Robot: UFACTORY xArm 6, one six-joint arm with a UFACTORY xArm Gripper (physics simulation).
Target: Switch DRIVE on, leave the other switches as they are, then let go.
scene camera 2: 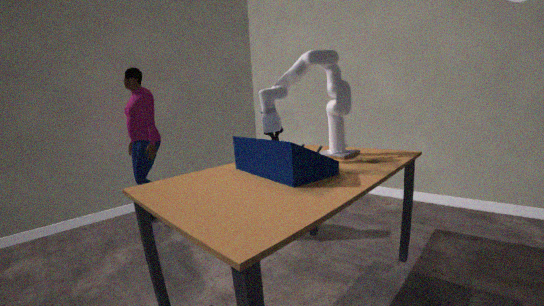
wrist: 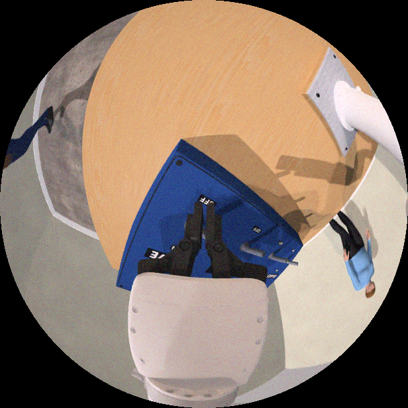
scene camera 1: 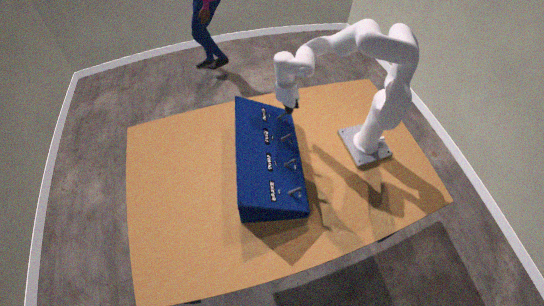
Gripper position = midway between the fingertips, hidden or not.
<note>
In view: my gripper (wrist: 204, 210) and a blue sloped switch panel (scene camera 1: 264, 181).
The blue sloped switch panel is seen too in scene camera 2 (scene camera 2: 287, 163) and in the wrist view (wrist: 188, 175).
</note>
